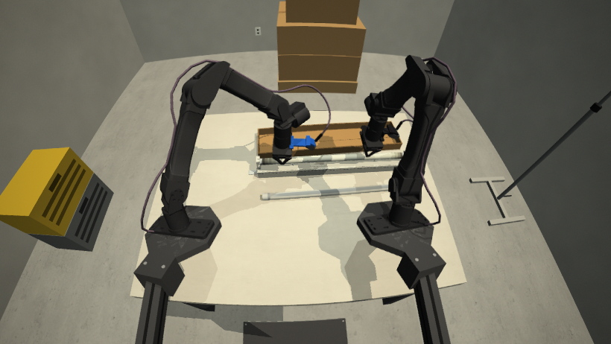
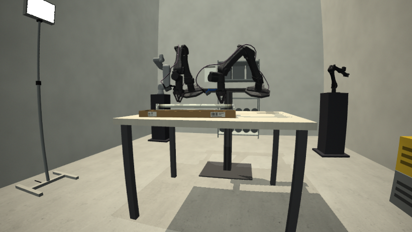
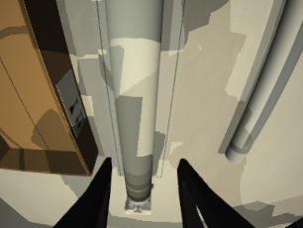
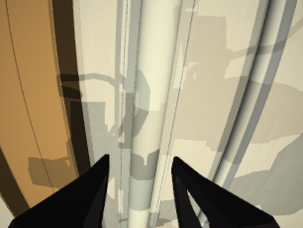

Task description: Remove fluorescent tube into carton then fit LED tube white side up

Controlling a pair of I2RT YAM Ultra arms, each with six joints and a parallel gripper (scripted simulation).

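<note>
Now: right hand 10 mm past the white light fixture, 120 mm to the right of it and 50 mm above it. The rest, counted from my right hand: old fluorescent tube 10 mm behind, 120 mm to the left, 40 mm below; then LED tube 130 mm behind, 110 mm to the left, 90 mm below; then brown carton 150 mm ahead, 120 mm to the left, 80 mm below.
</note>
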